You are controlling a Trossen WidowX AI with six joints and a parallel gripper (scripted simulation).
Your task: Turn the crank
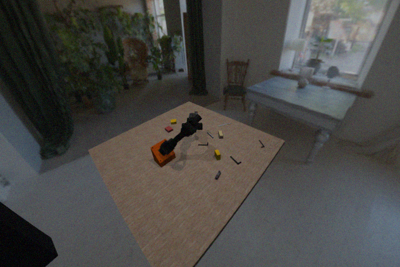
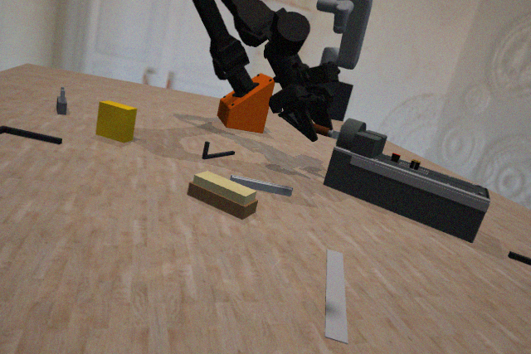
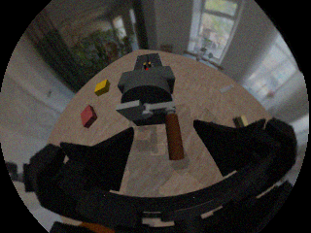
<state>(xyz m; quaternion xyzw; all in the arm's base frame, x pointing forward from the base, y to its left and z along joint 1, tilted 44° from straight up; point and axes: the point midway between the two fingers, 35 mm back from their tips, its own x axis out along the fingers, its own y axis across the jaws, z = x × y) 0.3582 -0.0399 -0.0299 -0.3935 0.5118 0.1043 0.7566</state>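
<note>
My gripper tip is 10 mm past the brown crank handle, 20 mm to the left of it and 10 mm below it. Round my gripper tip: red pointer: 100 mm ahead, 90 mm to the left; then tan-and-brown block: 120 mm ahead, 240 mm to the right, 60 mm below; then grey bar: 70 mm ahead, 150 mm to the right, 70 mm below.
</note>
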